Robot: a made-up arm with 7 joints.
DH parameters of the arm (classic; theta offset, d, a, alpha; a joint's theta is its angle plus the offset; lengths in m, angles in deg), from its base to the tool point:
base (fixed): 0 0 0 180
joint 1: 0 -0.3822 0 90
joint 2: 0 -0.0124 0 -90
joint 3: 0 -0.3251 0 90
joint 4: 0 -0.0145 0 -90
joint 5: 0 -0.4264 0 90
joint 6: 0 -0.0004 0 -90
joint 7: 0 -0.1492 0 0
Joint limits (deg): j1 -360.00..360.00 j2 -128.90..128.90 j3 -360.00..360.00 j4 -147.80..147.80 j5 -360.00..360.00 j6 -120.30..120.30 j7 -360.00..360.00
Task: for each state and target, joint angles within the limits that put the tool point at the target. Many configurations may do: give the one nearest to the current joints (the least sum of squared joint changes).
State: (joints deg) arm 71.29 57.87 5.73 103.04 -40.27 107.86 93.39
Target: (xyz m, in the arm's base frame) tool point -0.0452 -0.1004 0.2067
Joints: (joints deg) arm 81.48 60.69 24.58 129.92 -23.59 114.16 93.39
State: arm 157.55 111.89 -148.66 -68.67 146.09 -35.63 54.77
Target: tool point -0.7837 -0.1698 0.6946
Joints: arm 154.71 58.61 -139.17 -31.35 147.10 -38.34 54.77
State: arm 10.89 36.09 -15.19 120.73 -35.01 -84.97 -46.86
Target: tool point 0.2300 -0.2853 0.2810
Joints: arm 27.74 28.71 2.52 140.27 -43.78 -93.53 -46.86
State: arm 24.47 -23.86 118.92 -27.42 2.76 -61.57 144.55
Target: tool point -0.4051 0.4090 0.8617
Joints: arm 9.29 -50.82 105.68 -29.91 -2.14 -71.98 144.55
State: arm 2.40 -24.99 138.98 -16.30 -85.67 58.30 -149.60
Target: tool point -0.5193 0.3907 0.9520
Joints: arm 33.75 -58.38 130.20 -14.91 -84.78 39.15 -149.60
